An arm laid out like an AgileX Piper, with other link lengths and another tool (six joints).
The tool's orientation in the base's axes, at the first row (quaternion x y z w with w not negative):
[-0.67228 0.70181 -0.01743 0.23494]
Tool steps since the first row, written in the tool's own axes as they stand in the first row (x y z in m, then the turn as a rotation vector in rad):
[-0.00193 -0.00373 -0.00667 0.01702 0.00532 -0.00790]
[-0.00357 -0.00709 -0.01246 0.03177 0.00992 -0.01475]
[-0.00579 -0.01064 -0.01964 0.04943 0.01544 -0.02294]
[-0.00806 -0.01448 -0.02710 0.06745 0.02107 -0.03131]
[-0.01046 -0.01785 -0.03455 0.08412 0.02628 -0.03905]
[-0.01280 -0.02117 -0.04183 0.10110 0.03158 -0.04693]
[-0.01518 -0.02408 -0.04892 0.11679 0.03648 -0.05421]
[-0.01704 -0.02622 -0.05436 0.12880 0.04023 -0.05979]
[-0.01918 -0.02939 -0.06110 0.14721 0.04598 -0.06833]
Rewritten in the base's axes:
[0.00111 -0.00046 0.00779 -0.00752 -0.01799 0.00000]
[0.00218 -0.00091 0.01458 -0.01403 -0.03359 0.00000]
[0.00293 -0.00123 0.02285 -0.02184 -0.05226 0.00000]
[0.00386 -0.00161 0.03149 -0.02980 -0.07131 0.00000]
[0.00434 -0.00182 0.03999 -0.03717 -0.08894 0.00000]
[0.00485 -0.00203 0.04831 -0.04467 -0.10689 0.00000]
[0.00503 -0.00211 0.05634 -0.05160 -0.12348 0.00000]
[0.00508 -0.00213 0.06247 -0.05691 -0.13618 0.00001]
[0.00564 -0.00236 0.07020 -0.06504 -0.15564 0.00000]

